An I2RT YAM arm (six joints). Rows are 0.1 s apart.
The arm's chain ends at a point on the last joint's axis. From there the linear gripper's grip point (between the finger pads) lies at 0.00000 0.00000 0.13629 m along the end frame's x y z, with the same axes.
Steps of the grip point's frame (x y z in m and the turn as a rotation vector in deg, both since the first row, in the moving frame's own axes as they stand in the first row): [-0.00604, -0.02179, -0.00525, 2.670, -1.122, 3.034]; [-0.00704, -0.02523, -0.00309, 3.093, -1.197, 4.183]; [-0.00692, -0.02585, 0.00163, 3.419, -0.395, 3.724]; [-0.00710, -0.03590, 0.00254, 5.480, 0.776, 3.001]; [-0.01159, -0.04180, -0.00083, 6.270, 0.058, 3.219]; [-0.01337, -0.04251, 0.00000, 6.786, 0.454, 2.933]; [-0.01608, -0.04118, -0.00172, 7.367, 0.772, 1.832]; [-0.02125, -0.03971, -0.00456, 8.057, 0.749, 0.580]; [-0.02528, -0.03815, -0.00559, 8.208, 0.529, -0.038]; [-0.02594, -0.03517, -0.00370, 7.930, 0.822, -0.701]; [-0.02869, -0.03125, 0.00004, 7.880, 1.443, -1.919]
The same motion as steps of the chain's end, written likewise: [-0.00354, -0.01537, -0.00508, 2.670, -1.122, 3.034]; [-0.00447, -0.01778, -0.00286, 3.093, -1.197, 4.183]; [-0.00625, -0.01770, 0.00188, 3.419, -0.395, 3.724]; [-0.00928, -0.02294, 0.00318, 5.480, 0.776, 3.001]; [-0.01215, -0.02693, -0.00001, 6.270, 0.058, 3.219]; [-0.01486, -0.02644, 0.00096, 6.786, 0.454, 2.933]; [-0.01819, -0.02374, -0.00058, 7.367, 0.772, 1.832]; [-0.02312, -0.02062, -0.00320, 8.057, 0.749, 0.580]; [-0.02653, -0.01869, -0.00419, 8.208, 0.529, -0.038]; [-0.02777, -0.01636, -0.00238, 7.930, 0.822, -0.701]; [-0.03180, -0.01251, 0.00137, 7.880, 1.443, -1.919]
